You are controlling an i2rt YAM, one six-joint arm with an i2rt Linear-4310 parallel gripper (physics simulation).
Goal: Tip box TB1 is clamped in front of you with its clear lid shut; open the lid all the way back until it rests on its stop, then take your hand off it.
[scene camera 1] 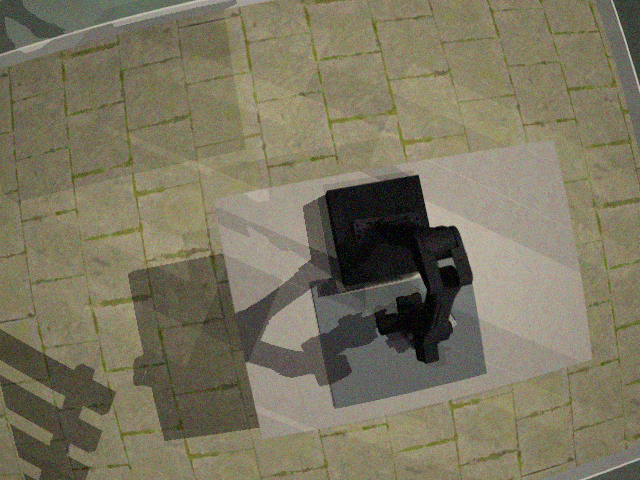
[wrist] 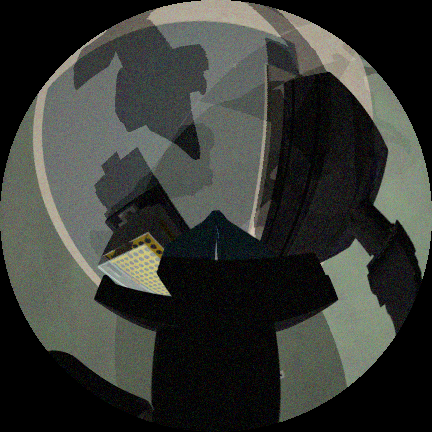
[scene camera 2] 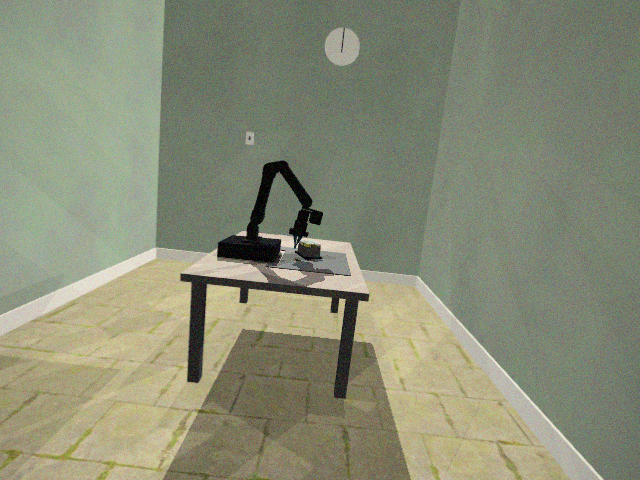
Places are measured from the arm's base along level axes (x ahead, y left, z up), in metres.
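Pixels of known places: gripper, between the fingertips: (wrist: 215, 215) (scene camera 2: 294, 248); arm's base, origin of its link: (scene camera 1: 387, 228) (wrist: 354, 211) (scene camera 2: 252, 240).
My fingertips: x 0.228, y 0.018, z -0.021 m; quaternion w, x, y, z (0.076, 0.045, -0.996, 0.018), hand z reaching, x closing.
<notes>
Ahead of a thing's pixels: the offset from my fingertips to its top centre. "pt": to the spot under its first point. Level surfaces: height alone.
Tip box TB1 @[0.070 m ahead, 0.078 m left, 0.032 m up] (scene camera 2: 310, 250) (wrist: 136, 261) stands on the grey mat @[0.046 m down] (scene camera 1: 408, 377) (scene camera 2: 338, 264) (wrist: 75, 145), with a dark body and a yellow perforated top. Its clear lid @[pt 0.117 m ahead, 0.060 m left, 0.032 m up] (wrist: 114, 276) appears down over the yellow top in the wrist view, though fingers and gripper body hide part of it, so its exact angle is unclear. In scene camera 1 the arm covers nearly all of the box. My gripper (scene camera 2: 296, 246) (wrist: 215, 215) is shut and holds nothing. Its fingertips are close beside the box, on the side toward the arm's base; contact cannot be told.
The black arm base (scene camera 1: 379, 204) (scene camera 2: 249, 248) (wrist: 325, 150) stands on the pale table @[0.048 m down] (scene camera 1: 522, 217) (scene camera 2: 232, 272) beside the mat. The arm arches over from the base to the box. Dark shadows fall across the mat and table.
</notes>
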